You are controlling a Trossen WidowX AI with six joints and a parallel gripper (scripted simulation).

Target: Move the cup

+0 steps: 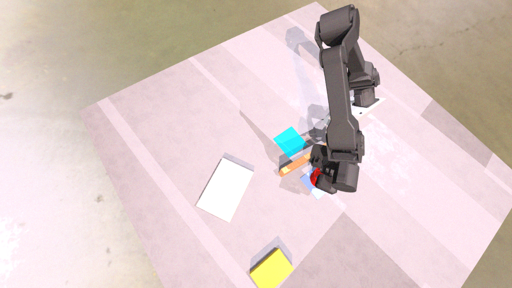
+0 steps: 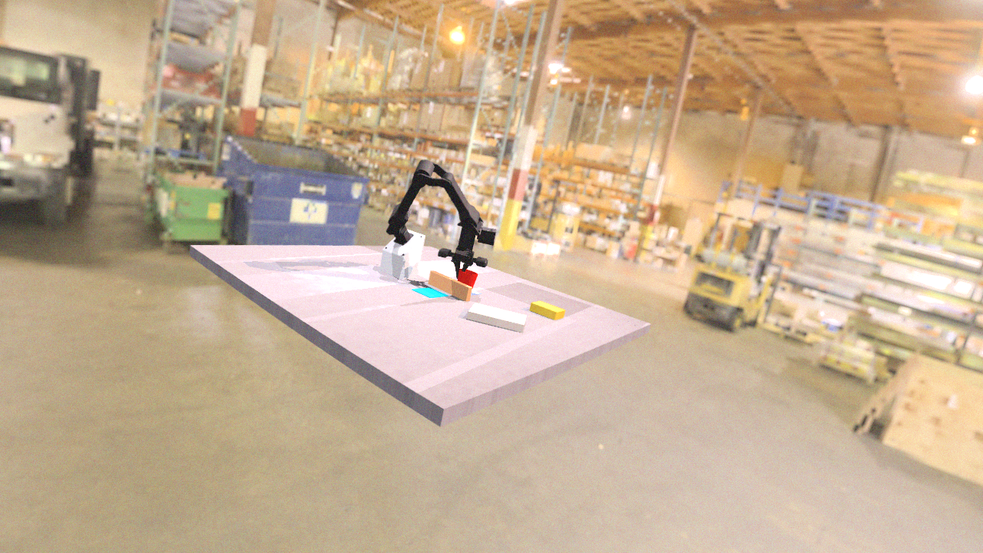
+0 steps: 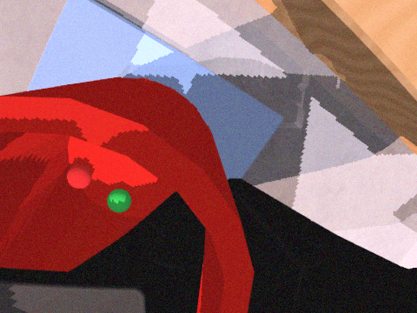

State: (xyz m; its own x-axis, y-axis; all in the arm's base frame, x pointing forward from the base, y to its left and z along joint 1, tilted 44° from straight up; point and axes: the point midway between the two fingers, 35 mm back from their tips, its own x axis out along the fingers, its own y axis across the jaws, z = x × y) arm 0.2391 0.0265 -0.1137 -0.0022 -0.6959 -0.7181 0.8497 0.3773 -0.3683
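My gripper tip is now 160 mm to the left of the cyan pad, 50 mm above it and 10 mm short of it. Also, from my gripper tip: red cup: 30 mm ahead, 20 mm to the left; then wooden block: 70 mm to the right, 30 mm below, 20 mm ahead; then light blue pad: 50 mm below, 30 mm ahead, 20 mm to the left.
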